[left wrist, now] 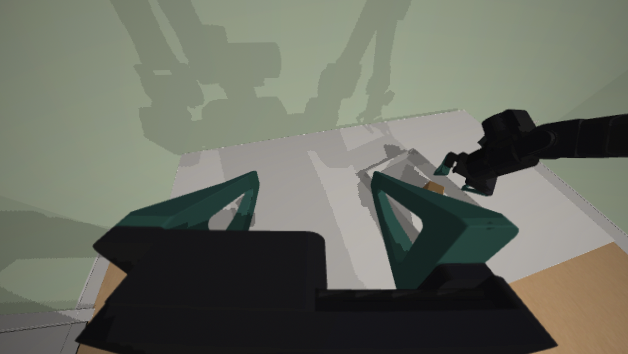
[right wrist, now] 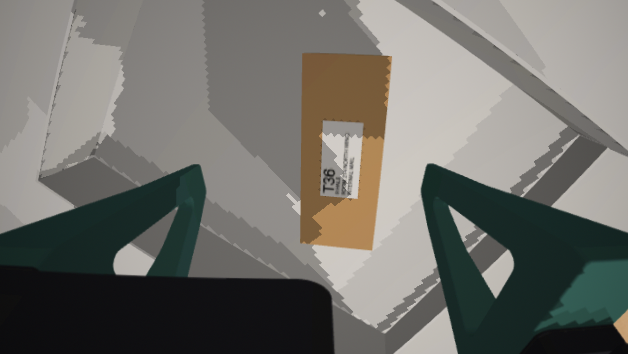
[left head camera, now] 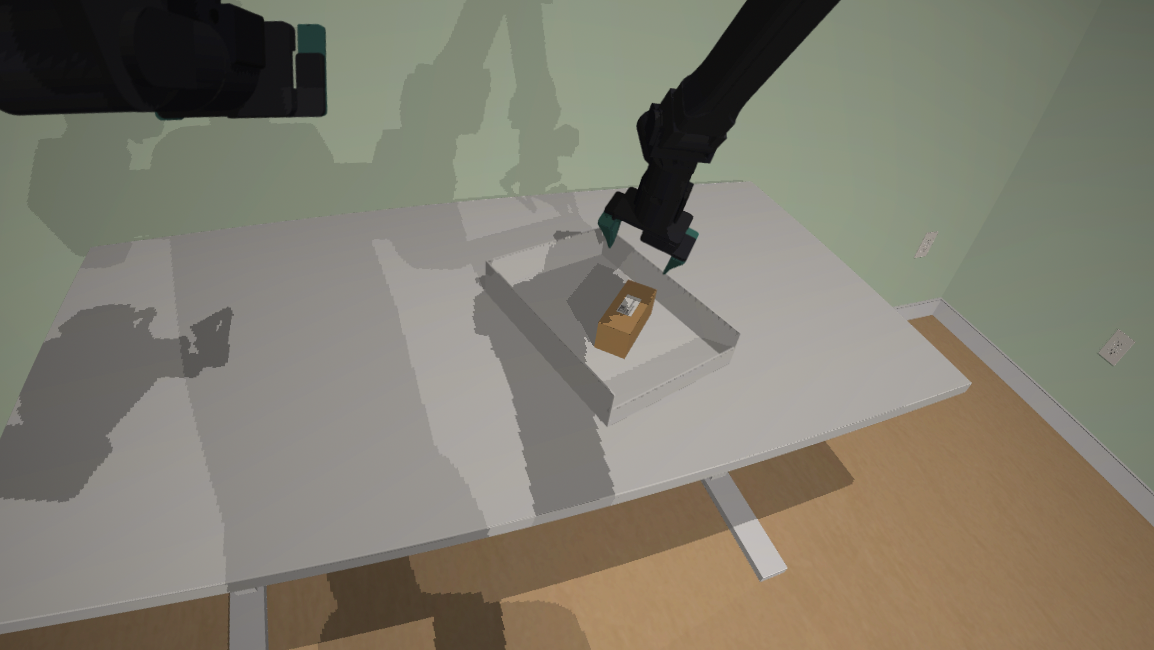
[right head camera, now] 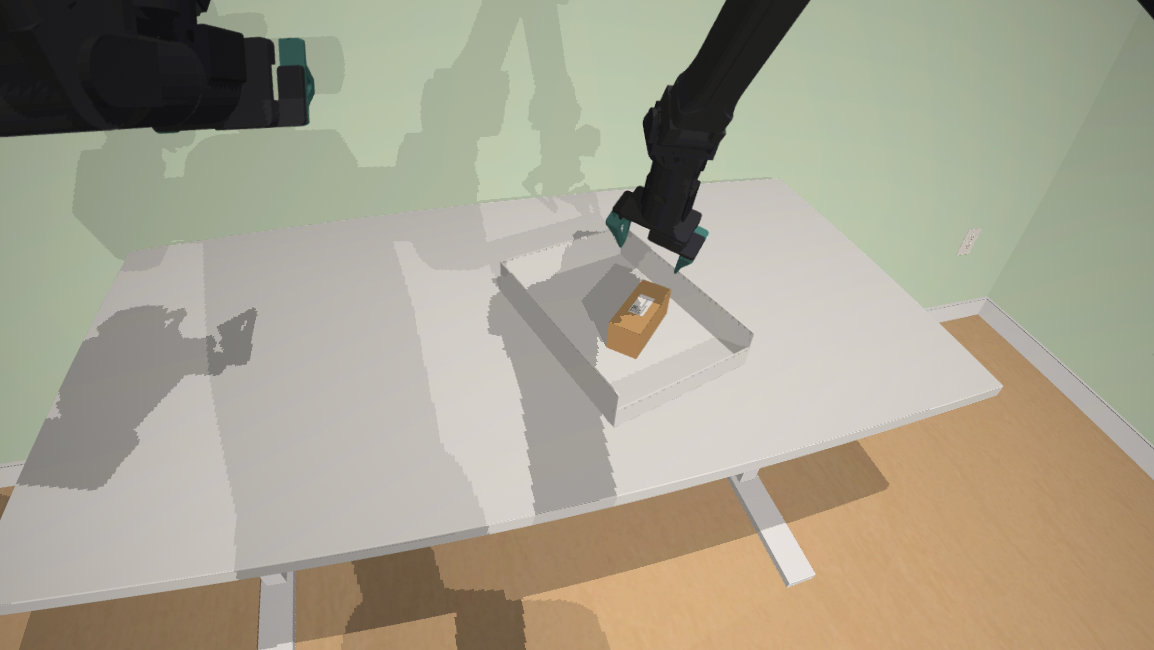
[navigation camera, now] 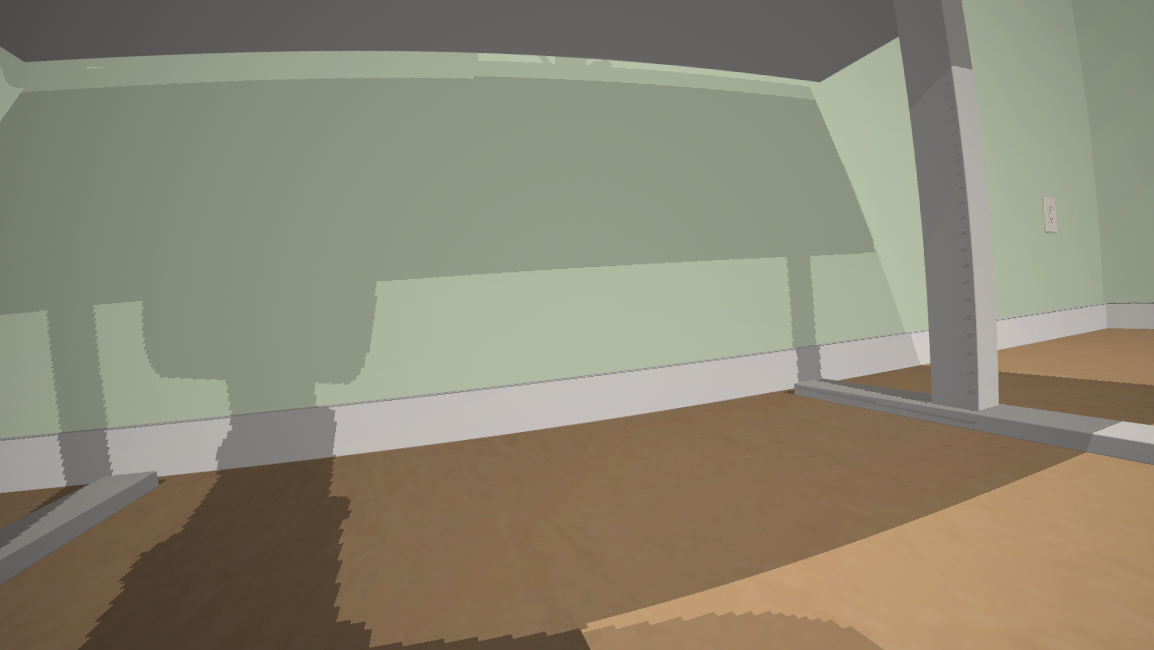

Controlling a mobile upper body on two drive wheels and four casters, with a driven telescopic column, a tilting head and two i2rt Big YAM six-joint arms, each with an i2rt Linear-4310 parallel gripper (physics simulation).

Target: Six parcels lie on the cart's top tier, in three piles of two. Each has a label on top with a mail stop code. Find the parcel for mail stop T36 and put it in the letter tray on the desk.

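Frame: origin at the left arm's base, x right, y ahead, z up, level; metres.
Seen in the pictures: left gripper, fingertip midpoint: (left wrist: 315,177) (left head camera: 270,77) (right head camera: 264,89); right gripper, fingertip midpoint: (left wrist: 448,180) (right wrist: 313,177) (left head camera: 637,258) (right head camera: 649,257).
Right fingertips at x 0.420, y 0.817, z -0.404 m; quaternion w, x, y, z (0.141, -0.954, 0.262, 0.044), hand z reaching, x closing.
Observation:
A point is followed by its place in that frame.
A brown parcel (left head camera: 624,329) {x 0.398, y 0.739, z -0.482 m} (right head camera: 636,327) {x 0.401, y 0.744, z -0.482 m} (left wrist: 434,188) {x 0.431, y 0.834, z -0.482 m} (right wrist: 345,90) {x 0.439, y 0.836, z -0.482 m} lies flat inside the letter tray (left head camera: 676,385) {x 0.470, y 0.659, z -0.521 m} (right head camera: 682,385) {x 0.461, y 0.655, z -0.514 m}, label up. In the right wrist view its label reads T36. The grey tray stands on the desk (left head camera: 323,452) {x -0.020, y 0.557, z -0.536 m} (right head camera: 339,452) {x -0.011, y 0.550, z -0.536 m}. My right gripper (left head camera: 637,256) {x 0.420, y 0.817, z -0.404 m} (right head camera: 648,255) {x 0.420, y 0.817, z -0.404 m} (right wrist: 313,177) {x 0.420, y 0.817, z -0.404 m} is open and empty, above the tray and apart from the parcel. My left gripper (left wrist: 315,177) {x -0.001, y 0.608, z -0.080 m} is open and empty, high above the desk at the upper left of both head views. The cart and the other parcels do not show.
A green wall stands behind the desk. The desk's legs (left head camera: 746,528) (right head camera: 773,532) (navigation camera: 952,242) {x 0.805, y 0.979, z -0.985 m} reach the wooden floor (left head camera: 969,549) {x 1.571, y 0.647, z -1.256 m} (navigation camera: 646,516) {x 0.294, y 0.826, z -1.256 m}. A white baseboard (navigation camera: 565,395) {x 0.225, y 1.269, z -1.199 m} runs along the wall, with an outlet (navigation camera: 1049,214) {x 1.822, y 1.665, z -0.857 m} at the right.

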